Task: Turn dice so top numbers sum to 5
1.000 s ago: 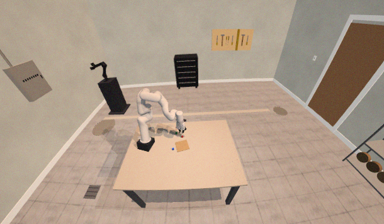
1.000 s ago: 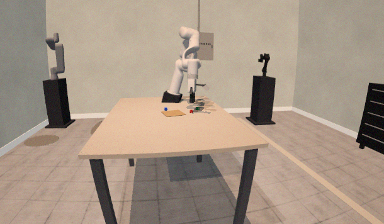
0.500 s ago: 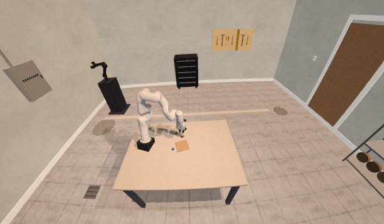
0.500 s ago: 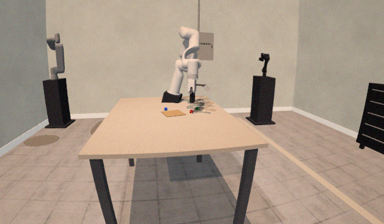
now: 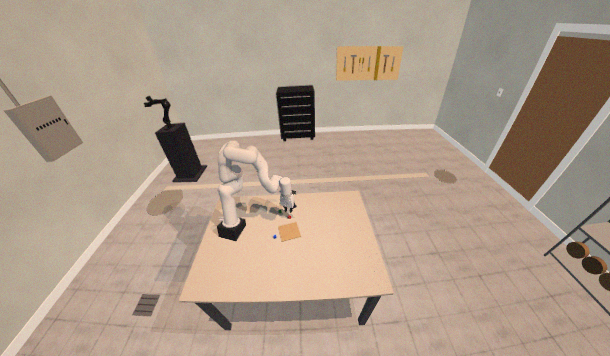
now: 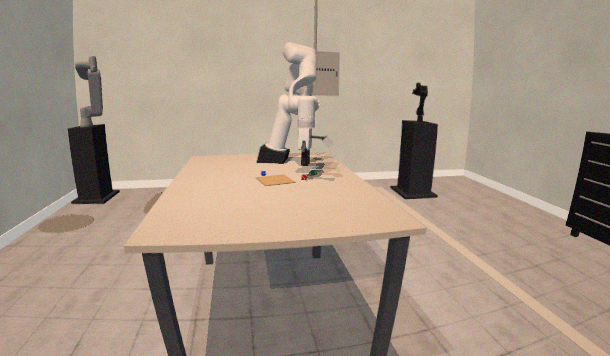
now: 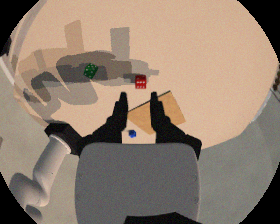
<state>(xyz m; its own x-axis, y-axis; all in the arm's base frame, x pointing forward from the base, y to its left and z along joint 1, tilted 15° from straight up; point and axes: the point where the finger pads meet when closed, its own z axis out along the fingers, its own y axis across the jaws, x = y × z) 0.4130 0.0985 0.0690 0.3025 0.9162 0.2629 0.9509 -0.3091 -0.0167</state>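
Right now my hand is 8 cm above the red die and 1 cm to the left of it. The rest, counted from my hand: green die: 8 cm below, 8 cm behind, 5 cm to the left; then blue die: 19 cm to the right, 9 cm behind, 8 cm below; then brown mat: 14 cm to the right, 9 cm below, 1 cm ahead.
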